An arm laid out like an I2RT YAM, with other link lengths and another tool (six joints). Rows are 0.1 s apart.
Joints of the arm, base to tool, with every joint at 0 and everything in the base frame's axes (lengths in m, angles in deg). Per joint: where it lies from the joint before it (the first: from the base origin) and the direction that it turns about. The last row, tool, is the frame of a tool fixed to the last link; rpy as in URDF.
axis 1: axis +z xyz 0 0 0.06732
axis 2: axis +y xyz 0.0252 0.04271 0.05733
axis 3: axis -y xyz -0.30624 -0.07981 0
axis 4: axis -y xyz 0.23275 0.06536 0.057
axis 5: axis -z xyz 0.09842 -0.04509 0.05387
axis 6: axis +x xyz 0.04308 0 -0.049
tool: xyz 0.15 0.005 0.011 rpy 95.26 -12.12 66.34
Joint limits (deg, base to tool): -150..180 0..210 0..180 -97..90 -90..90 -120..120
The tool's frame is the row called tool.
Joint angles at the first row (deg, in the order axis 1, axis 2, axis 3, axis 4, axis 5, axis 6):
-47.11 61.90 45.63 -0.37 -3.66 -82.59
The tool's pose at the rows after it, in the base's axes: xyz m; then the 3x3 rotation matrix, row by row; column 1 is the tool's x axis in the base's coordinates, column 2 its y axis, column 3 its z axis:
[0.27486 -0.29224 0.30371], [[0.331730 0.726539 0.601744], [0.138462 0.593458 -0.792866], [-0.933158 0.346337 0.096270]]
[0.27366 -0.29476 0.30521], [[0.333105 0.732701 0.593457], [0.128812 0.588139 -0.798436], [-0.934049 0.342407 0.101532]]
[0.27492 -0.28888 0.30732], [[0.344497 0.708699 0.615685], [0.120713 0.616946 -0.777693], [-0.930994 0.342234 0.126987]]
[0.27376 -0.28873 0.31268], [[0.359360 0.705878 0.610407], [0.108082 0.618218 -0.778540], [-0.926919 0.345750 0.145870]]
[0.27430 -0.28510 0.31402], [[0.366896 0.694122 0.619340], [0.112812 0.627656 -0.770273], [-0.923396 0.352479 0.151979]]
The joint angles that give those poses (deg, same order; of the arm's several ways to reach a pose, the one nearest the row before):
-47.18 62.15 45.48 0.54 -2.45 -82.77
-47.29 62.25 45.58 0.82 -1.91 -82.89
-47.46 61.29 44.00 2.87 -3.74 -83.47
-47.50 60.78 43.76 3.73 -3.61 -83.24
-47.50 60.25 43.38 3.98 -4.44 -83.02

